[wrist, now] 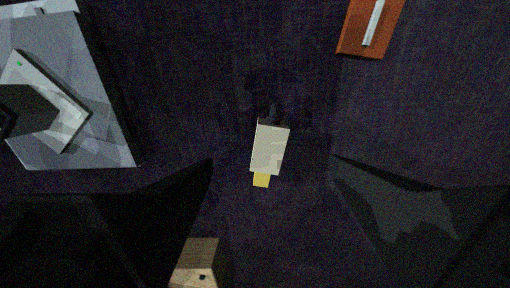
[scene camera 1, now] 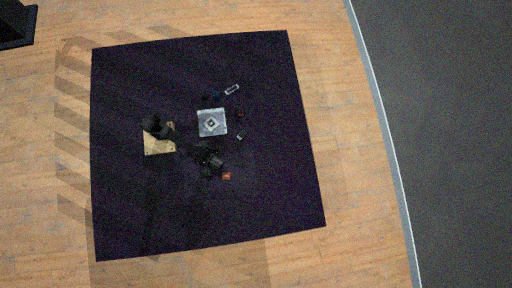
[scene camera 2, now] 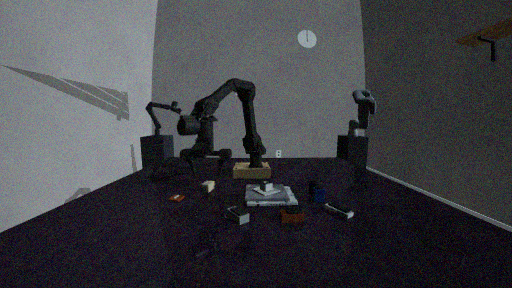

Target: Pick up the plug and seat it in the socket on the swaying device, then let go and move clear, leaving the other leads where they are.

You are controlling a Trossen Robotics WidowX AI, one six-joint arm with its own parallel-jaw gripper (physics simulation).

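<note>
The plug, a cream block with a yellow tip point(scene camera 2: 208, 186) point(wrist: 270, 150), lies on the dark mat; the arm hides it in scene camera 1. My gripper point(scene camera 2: 207, 167) point(wrist: 269, 161) is open above the plug, which shows between the spread fingertips in the wrist view, with nothing held. The device point(scene camera 1: 221, 131) point(scene camera 2: 290, 198) point(wrist: 102, 145) is a pale grey slab with a white square plate turned on top. The dark-topped socket point(scene camera 1: 211, 123) point(scene camera 2: 266, 186) point(wrist: 27, 107) stands at the middle of that plate, left of the gripper in the wrist view.
An orange tile with a white bar point(scene camera 1: 226, 176) point(scene camera 2: 176, 198) point(wrist: 370, 30) lies beyond the plug. A grey block point(scene camera 1: 241, 134) point(scene camera 2: 237, 215), an orange block point(scene camera 1: 240, 114) point(scene camera 2: 292, 216), a white piece point(scene camera 1: 232, 89) point(scene camera 2: 340, 210) and a blue block point(scene camera 1: 216, 93) point(scene camera 2: 318, 194) lie around the device.
</note>
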